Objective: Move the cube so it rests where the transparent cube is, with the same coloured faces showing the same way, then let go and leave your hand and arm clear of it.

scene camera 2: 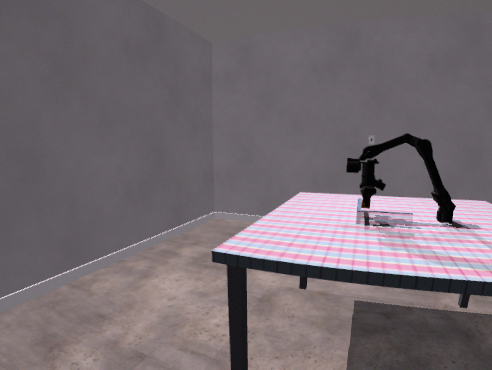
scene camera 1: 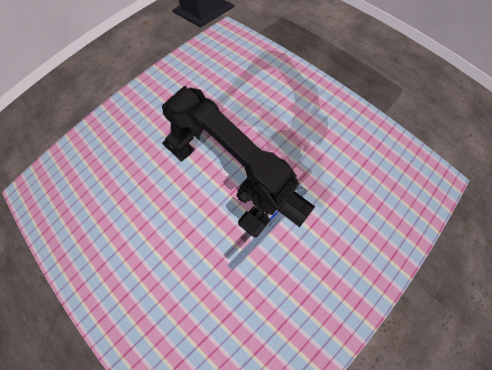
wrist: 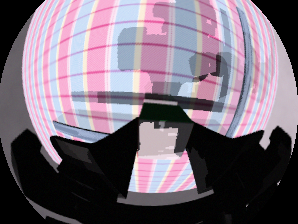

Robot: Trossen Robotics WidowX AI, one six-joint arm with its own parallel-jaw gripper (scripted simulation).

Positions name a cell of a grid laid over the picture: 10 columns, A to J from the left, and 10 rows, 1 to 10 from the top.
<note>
In view: my gripper (scene camera 1: F6).
My gripper also shows in the wrist view (wrist: F6).
</note>
